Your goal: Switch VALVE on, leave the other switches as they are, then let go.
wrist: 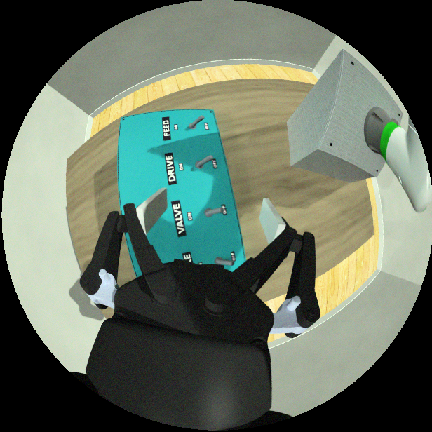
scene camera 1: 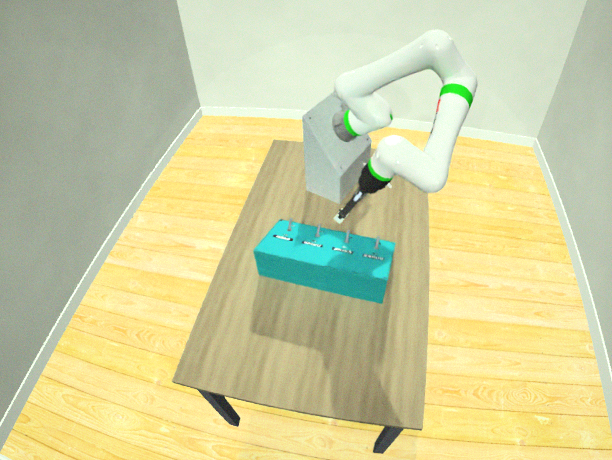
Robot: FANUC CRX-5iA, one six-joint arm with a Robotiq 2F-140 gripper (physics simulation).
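The teal switch box stands on the table with four levers. The VALVE lever is third from the left in the scene view and leans toward its OFF mark. The FEED lever, DRIVE lever and BRAKE lever also lean toward OFF. My gripper is open and empty, above and behind the box near VALVE. In the wrist view the VALVE lever shows between the fingers, farther down. The gripper hides part of the BRAKE label.
The grey robot pedestal stands on the table behind the box. The white arm arches over the right back of the table. Walls surround the wooden floor.
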